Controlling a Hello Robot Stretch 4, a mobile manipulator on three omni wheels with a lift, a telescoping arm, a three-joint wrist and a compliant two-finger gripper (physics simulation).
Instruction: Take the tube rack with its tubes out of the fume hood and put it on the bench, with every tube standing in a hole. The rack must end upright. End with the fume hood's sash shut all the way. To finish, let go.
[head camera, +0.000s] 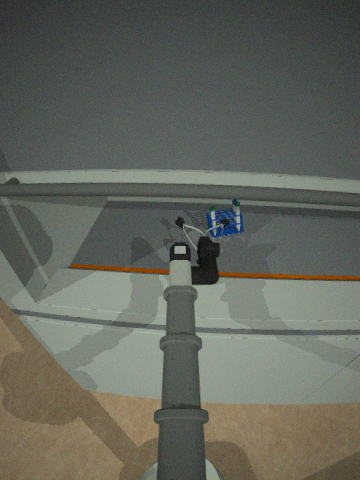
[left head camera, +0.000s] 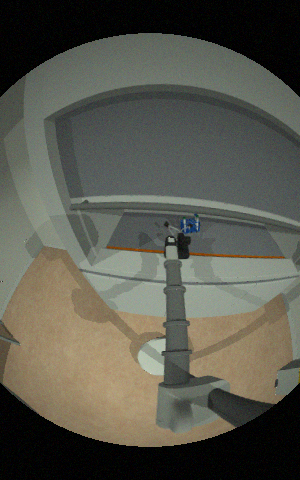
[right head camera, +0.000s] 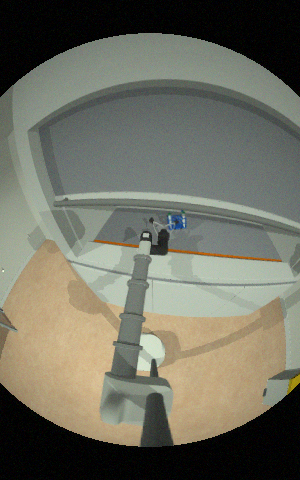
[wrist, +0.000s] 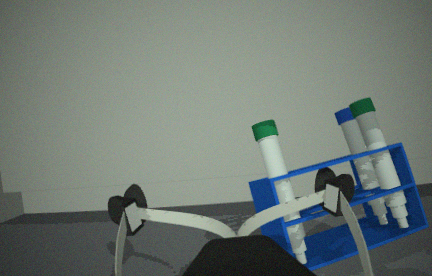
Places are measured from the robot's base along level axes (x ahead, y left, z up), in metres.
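Pixels of known places: gripper, between the fingertips: (head camera: 201, 218) (left head camera: 177, 222) (right head camera: 163, 218) (wrist: 229, 192); robot's base, origin of its link: (left head camera: 158, 355) (right head camera: 144, 350).
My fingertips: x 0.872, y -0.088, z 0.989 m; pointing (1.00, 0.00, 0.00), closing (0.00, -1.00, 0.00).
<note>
For each thing: its middle in the pictures, then the offset to it from my fingertips.
- blue tube rack, middle of its body: (wrist: 329, 202) (head camera: 224, 222) (right head camera: 176, 221) (left head camera: 189, 225) dx +0.004, dy -0.095, dz -0.021 m
- blue-capped tube, middle of its body: (wrist: 364, 165) dx +0.017, dy -0.139, dz +0.009 m
The blue tube rack (head camera: 227, 230) (left head camera: 192, 231) (right head camera: 176, 228) (wrist: 335, 245) is inside the fume hood, right of my gripper's middle. In the wrist view it leans, with its right end higher. A green-capped tube (wrist: 273, 157) stands at its left end; another green-capped tube (wrist: 372, 131) and a blue-capped tube (wrist: 352, 136) stand at its right end. My gripper (head camera: 202, 222) (left head camera: 178, 226) (right head camera: 164, 221) (wrist: 229, 192) is open. Its right fingertip overlaps the rack's open side; whether it touches is unclear. The sash's bottom bar (head camera: 300, 196) (left head camera: 150, 205) (right head camera: 125, 202) is raised above the opening.
An orange strip (head camera: 120, 270) (left head camera: 225, 256) (right head camera: 225, 255) marks the hood's front lip, and my arm (head camera: 181, 380) (left head camera: 176, 305) (right head camera: 133, 300) crosses above it. A grey cabinet (right head camera: 276, 392) stands at the lower right. The hood's back wall (wrist: 150, 100) rises behind the gripper.
</note>
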